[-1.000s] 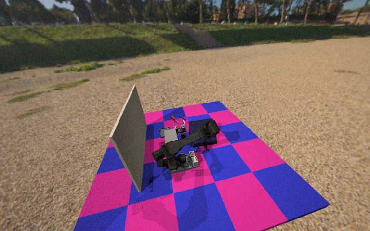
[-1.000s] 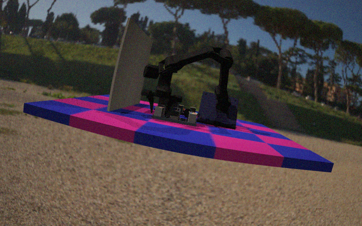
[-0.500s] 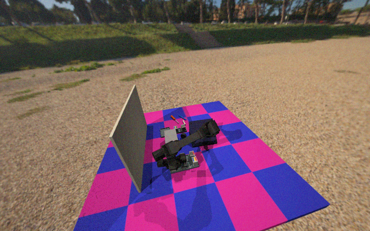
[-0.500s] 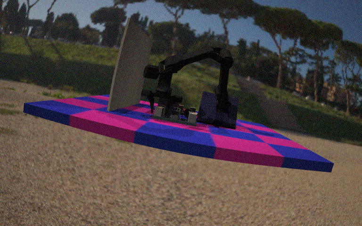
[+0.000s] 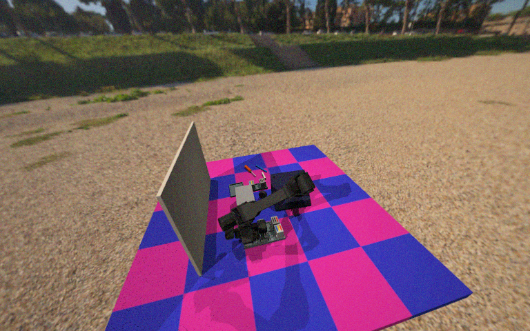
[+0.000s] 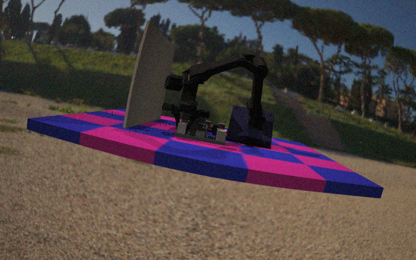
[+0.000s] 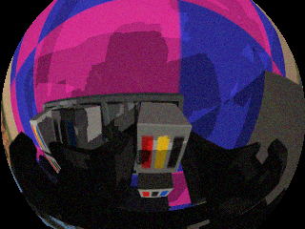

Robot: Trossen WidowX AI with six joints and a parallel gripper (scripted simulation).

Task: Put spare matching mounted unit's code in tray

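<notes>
Right now the light grey tray is 1 cm ahead of my gripper tip, 42 cm to the right of it and 1 cm below it. Also, from my gripper tip: tall grey panel 21 cm ahead, 25 cm to the right, 21 cm above; grey mounted unit 3 cm behind, 23 cm to the right, 3 cm above.
</notes>
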